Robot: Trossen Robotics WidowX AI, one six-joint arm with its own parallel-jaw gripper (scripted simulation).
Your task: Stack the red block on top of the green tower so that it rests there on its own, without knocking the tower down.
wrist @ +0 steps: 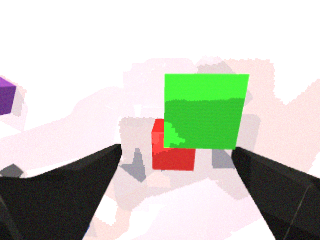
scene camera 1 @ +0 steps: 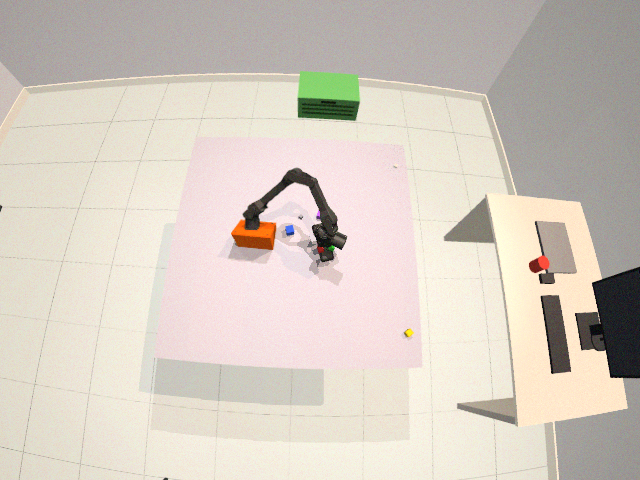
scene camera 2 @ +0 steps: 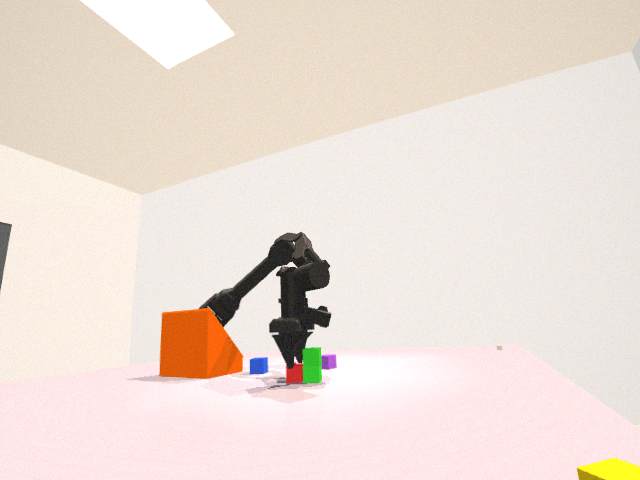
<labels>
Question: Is my gripper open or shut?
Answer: Open.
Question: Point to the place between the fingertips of my gripper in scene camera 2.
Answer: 295, 365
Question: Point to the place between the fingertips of my gripper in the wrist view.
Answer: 175, 150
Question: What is my gripper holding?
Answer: Nothing.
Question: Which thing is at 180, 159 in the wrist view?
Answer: A red block.
</labels>
